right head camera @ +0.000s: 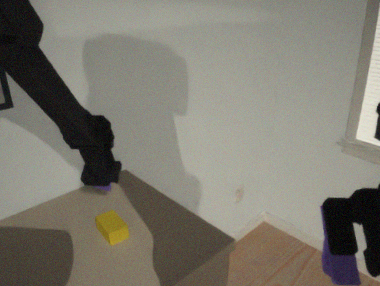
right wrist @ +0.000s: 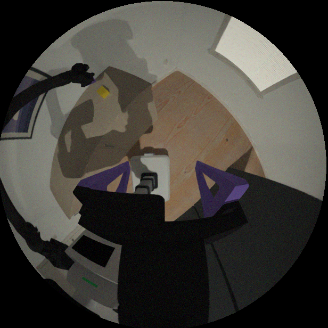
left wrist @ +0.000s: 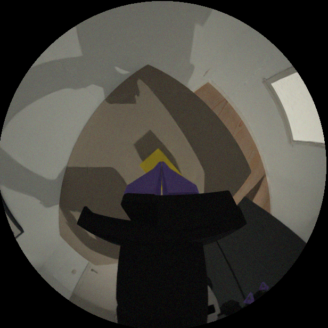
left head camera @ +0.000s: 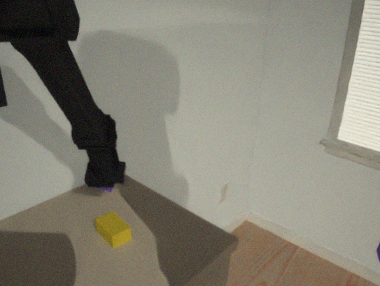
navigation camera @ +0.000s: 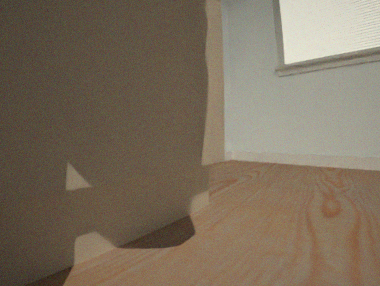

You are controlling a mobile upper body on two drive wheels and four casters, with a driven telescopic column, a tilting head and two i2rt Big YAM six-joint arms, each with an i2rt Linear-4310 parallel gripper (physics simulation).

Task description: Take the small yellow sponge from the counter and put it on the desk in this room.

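Places are measured from the left arm's base along level axes (x left, y ahead, z down), in millimetres.
Pixels of known places: left gripper, fingertip midpoint: (right head camera: 109,189) (left head camera: 111,190); right gripper, fingertip midpoint: (right head camera: 370,266).
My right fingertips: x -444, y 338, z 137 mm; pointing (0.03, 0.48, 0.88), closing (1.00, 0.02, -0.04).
Observation:
Behind a point stands the place of what it marks.
The small yellow sponge (left head camera: 113,229) {z 498, x 0, y 821 mm} (right head camera: 112,227) {z 498, x -4, y 821 mm} (left wrist: 158,157) (right wrist: 103,92) lies on the top of a beige, box-shaped counter (left head camera: 50,215) {z 543, x 236, y 939 mm} (right head camera: 50,215) {z 543, x 249, y 922 mm} (left wrist: 95,135). My left gripper (left head camera: 106,188) {z 404, x 10, y 882 mm} (right head camera: 103,187) {z 404, x 10, y 882 mm} (left wrist: 161,165) is shut and empty, its purple fingertips together. In the head views it is beyond the sponge, toward the back corner of the top. In the left wrist view its fingertips hide part of the sponge. My right gripper (right head camera: 364,276) {z 137, x -444, y 338 mm} (right wrist: 162,164) is open and empty, off to the right of the counter. I cannot make out a separate desk.
The counter's side (navigation camera: 100,100) {z 1171, x -99, y 588 mm} stands close on the left of the navigation view. Wooden floor (left head camera: 270,255) {z 1453, x -816, y 1669 mm} (navigation camera: 280,220) {z 1453, x -486, y 750 mm} runs to its right, up to the walls. A window (left head camera: 365,90) {z 288, x -1172, y 1636 mm} (right wrist: 260,55) is at the right. A framed picture (right wrist: 25,117) hangs at the left.

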